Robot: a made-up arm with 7 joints.
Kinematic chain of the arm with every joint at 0, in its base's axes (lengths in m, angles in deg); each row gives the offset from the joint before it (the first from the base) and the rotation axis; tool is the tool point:
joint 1: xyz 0 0.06 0 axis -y
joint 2: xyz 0 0.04 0 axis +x
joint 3: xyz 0 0 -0.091 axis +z
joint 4: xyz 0 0 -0.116 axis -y
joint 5: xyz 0 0 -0.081 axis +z
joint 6: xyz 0 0 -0.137 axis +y
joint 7: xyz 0 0 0 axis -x
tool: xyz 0 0 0
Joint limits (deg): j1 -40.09..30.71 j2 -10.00..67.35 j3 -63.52..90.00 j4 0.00..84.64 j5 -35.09..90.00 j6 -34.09..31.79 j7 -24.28..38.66
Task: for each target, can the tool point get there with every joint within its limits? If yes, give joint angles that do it. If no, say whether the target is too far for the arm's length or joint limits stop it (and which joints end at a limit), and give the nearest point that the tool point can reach.
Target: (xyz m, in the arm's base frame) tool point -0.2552 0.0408 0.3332
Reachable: no: joint limits stop it (at a limit: joint 1, joint 2, joint 3, joint 4) | nearest point -0.0576 0.3934 0.0969 | short by 0.468 m
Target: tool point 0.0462 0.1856 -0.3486
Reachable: yes | joints -24.04 4.25 18.92 63.27 37.82 7.81 -17.11
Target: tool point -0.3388 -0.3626 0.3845
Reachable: no: too far | nearest point -0.0484 -0.1308 -0.2078 | short by 0.699 m
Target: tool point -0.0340 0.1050 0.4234
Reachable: no: joint limits stop it (at a limit: joint 1, joint 2, joint 4) | nearest point 0.0414 0.3837 0.1288 | short by 0.413 m
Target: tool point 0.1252 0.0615 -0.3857
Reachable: yes | joints 0.97 -4.04 -5.33 33.14 -18.13 15.63 22.37
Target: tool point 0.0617 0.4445 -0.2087
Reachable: yes | joints 9.90 41.28 77.92 33.04 12.61 -21.01 -14.01
